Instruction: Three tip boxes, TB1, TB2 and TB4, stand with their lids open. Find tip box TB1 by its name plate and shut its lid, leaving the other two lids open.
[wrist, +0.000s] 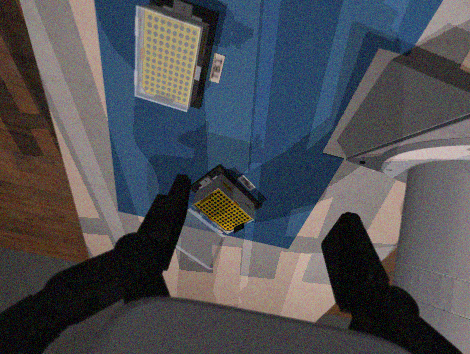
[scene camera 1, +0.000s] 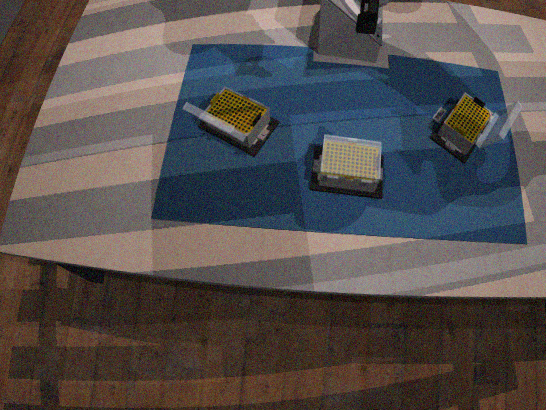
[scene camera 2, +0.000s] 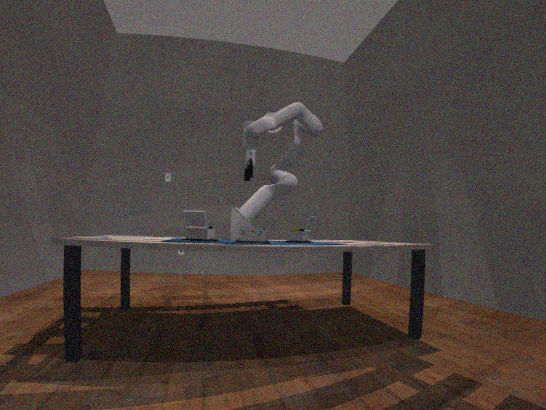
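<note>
The middle tip box (scene camera 1: 350,162) (scene camera 2: 251,234) (wrist: 170,60) has its clear lid down over its yellow tip rack. The left tip box (scene camera 1: 237,111) (scene camera 2: 200,232) stands with its lid (scene camera 2: 195,218) upright. The right tip box (scene camera 1: 467,119) (scene camera 2: 300,233) (wrist: 223,210) is also open, its lid (scene camera 1: 510,120) tilted outward. The name plates by the middle box (wrist: 217,68) and by the right box (wrist: 246,182) are too small to read, so I cannot tell which box is TB1. My gripper (scene camera 2: 248,178) (wrist: 261,211) is open and empty, high above the table and apart from the boxes.
The boxes stand on a blue mat (scene camera 1: 225,195) (wrist: 290,70) on the striped table (scene camera 1: 90,210). The robot's base (scene camera 1: 345,37) (wrist: 395,105) stands at the mat's back edge. The arm (scene camera 2: 285,117) arches above the table.
</note>
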